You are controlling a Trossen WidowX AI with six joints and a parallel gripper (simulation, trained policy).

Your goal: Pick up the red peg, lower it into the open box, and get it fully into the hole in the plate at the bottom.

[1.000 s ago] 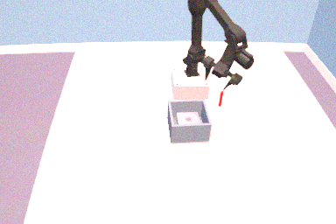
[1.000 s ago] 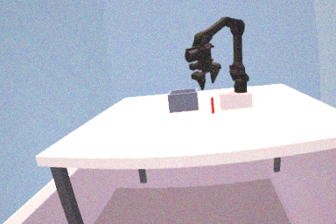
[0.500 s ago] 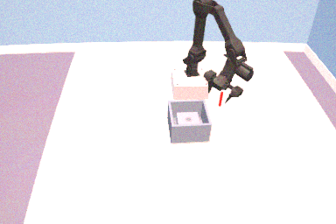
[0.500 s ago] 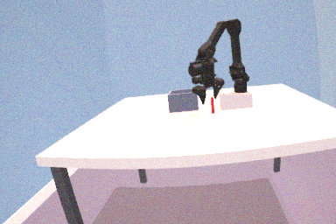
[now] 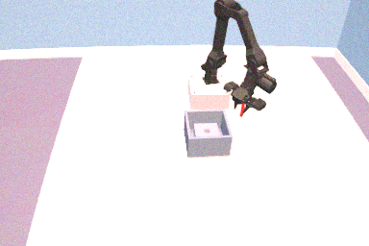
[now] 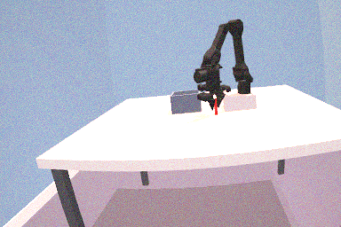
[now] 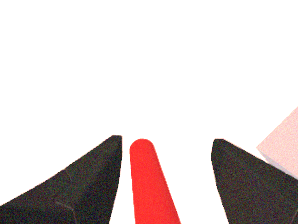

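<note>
The plate is 12 cm ahead of my gripper tip, 18 cm to the right of it and 2 cm above it. The rest, counted from my gripper tip: red peg: 2 cm to the left, 1 cm above; then grey box: 12 cm ahead, 18 cm to the right.
</note>
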